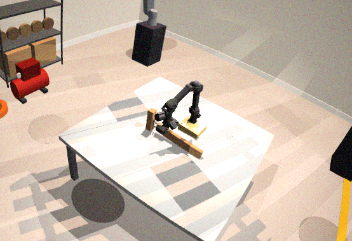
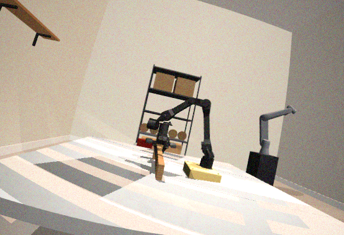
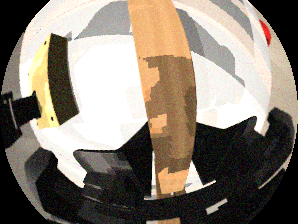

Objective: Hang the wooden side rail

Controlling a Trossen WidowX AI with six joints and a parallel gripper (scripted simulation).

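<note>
Right now my gripper tip is 140 mm to the left of the wooden headboard post and 40 mm below it.
</note>
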